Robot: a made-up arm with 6 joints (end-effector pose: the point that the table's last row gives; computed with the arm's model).
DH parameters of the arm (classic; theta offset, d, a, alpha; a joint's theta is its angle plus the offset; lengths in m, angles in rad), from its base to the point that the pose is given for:
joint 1: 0 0.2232 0 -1.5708
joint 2: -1.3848 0 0.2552 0
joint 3: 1.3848 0 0.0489 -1.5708
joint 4: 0 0.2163 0 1.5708
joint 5: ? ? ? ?
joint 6: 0 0.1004 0 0
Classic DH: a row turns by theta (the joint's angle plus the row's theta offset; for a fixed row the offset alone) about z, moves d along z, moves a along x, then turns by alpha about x.
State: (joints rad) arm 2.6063 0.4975 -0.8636 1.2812 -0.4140 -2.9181
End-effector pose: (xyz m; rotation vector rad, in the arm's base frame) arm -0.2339 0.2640 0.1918 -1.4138 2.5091 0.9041
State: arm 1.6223 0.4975 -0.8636 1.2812 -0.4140 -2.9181
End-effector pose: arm 0.0903 0.3409 0.1918 -0.0564 2.6680 0.6569
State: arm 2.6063 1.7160 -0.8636 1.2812 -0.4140 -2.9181
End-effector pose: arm -0.0194 0.1368 -0.1028 -1.4399 1.9359 -0.5963
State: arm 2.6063 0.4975 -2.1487 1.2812 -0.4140 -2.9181
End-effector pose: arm -0.3152 0.3122 0.5240 0.5525 -1.6583 -2.0132
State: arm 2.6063 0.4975 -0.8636 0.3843 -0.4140 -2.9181
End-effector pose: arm -0.3253 0.2419 0.2177 -2.3352 1.5523 1.1123
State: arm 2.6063 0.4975 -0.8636 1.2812 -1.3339 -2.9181
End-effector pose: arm -0.1981 0.2468 0.2979 -0.7590 1.7651 1.4171
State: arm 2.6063 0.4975 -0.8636 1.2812 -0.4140 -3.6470
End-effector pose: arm -0.2339 0.2640 0.1918 -2.0882 1.7347 0.7337
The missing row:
joint 5: 0 0 0.0787 -1.5708
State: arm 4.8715 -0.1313 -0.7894 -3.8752 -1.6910 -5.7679
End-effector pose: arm -0.0433 -0.1116 0.3872 -1.6124 -1.4012 0.3927
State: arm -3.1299 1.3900 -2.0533 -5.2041 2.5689 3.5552
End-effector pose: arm -0.3551 -0.1104 0.0794 1.2713 -0.1976 2.0470
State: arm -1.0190 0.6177 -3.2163 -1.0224 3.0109 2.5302
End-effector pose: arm 0.0639 -0.2521 0.5098 -1.7103 -2.0322 -0.0522
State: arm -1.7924 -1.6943 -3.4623 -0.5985 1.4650 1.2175
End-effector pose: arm 0.0688 0.5398 0.1321 -0.8523 0.6656 2.4871
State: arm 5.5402 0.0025 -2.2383 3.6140 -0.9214 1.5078
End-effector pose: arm 0.2281 -0.1307 0.5552 1.7050 0.8190 1.0782
